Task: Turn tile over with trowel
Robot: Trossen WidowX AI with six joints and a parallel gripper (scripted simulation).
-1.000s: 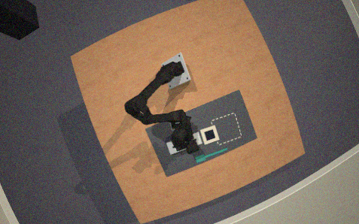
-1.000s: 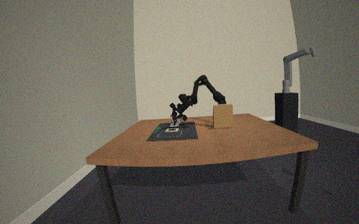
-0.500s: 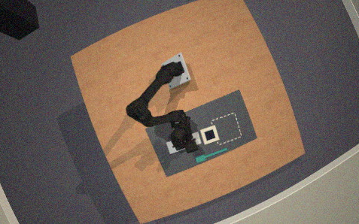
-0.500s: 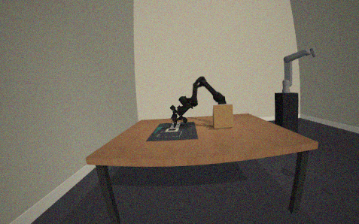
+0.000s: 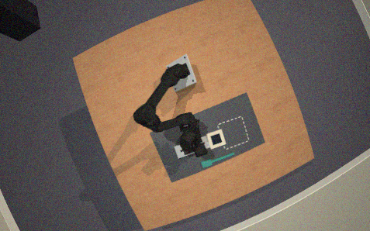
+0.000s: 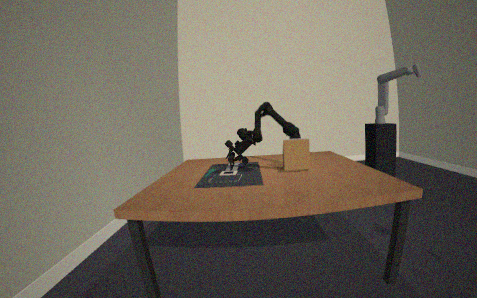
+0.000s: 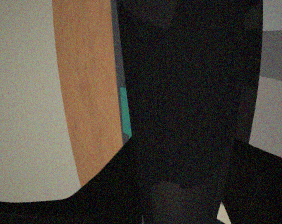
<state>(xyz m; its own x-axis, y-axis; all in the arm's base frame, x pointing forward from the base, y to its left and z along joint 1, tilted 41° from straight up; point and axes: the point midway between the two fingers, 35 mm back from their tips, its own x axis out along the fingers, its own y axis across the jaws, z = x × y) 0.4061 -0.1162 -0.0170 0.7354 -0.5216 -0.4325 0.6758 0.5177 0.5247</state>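
Now: gripper tip 130 mm to the right of the cream tile, 50 mm above it and 20 mm past it. Also, from my gripper tip: teal trowel 100 mm ahead, 70 mm to the left, 50 mm below.
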